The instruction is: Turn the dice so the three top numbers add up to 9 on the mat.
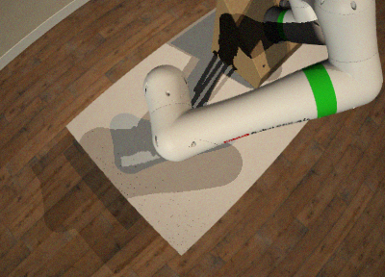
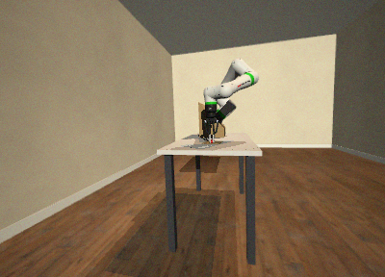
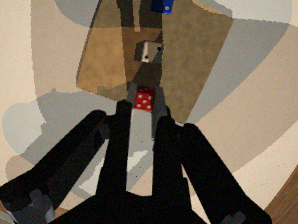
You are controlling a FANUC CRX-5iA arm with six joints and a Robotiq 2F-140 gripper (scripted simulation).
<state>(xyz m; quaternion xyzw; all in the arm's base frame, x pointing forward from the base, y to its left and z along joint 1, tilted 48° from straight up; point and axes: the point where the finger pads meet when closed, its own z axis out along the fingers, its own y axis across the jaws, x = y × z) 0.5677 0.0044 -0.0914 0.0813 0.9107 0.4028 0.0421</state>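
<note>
Now: the red die 20 mm below my hand. From my hand the other things lie so: white die: 50 mm behind, 10 mm to the left, 30 mm below; then mat: 50 mm behind, 10 mm to the left, 40 mm below; then blue die: 100 mm behind, 10 mm to the left, 30 mm below.
</note>
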